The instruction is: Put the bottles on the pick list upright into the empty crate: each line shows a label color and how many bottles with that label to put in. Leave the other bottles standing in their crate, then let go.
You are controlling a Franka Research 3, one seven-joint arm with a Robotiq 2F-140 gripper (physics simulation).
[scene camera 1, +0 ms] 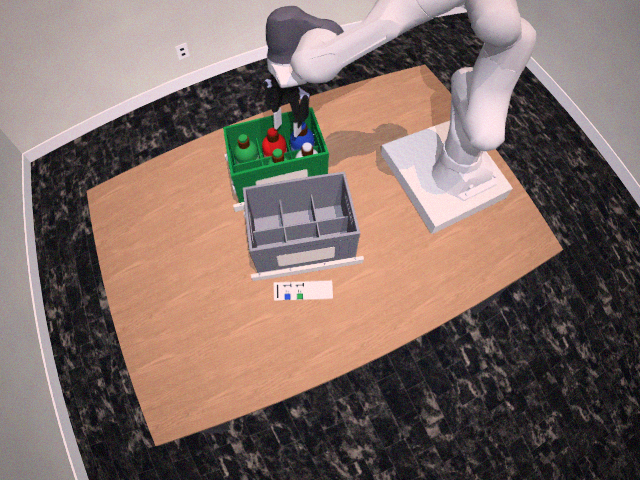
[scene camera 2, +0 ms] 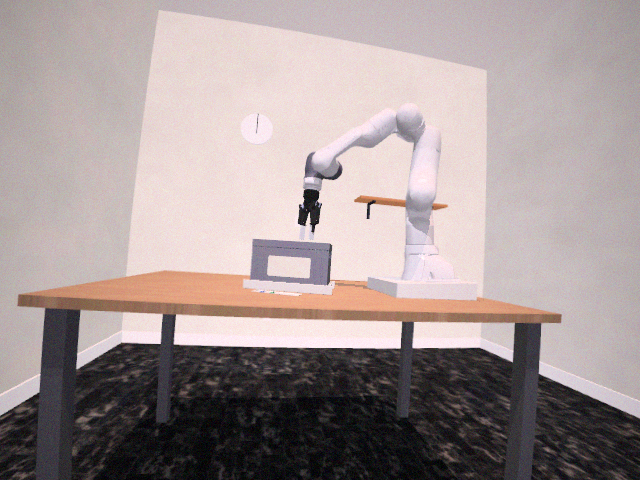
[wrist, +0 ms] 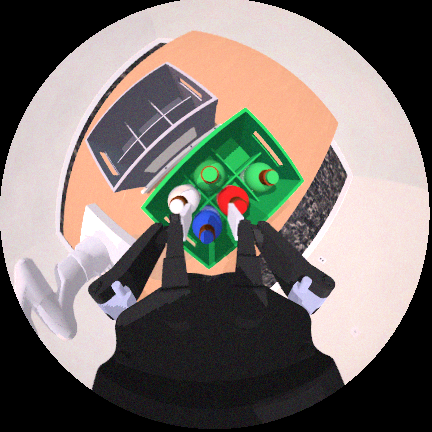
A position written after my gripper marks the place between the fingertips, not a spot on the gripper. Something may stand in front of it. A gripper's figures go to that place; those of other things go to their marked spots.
Labels:
My gripper (scene camera 1: 287, 129) is 125 cm from the lens. A pick list (scene camera 1: 308, 290): 123 cm from the lens.

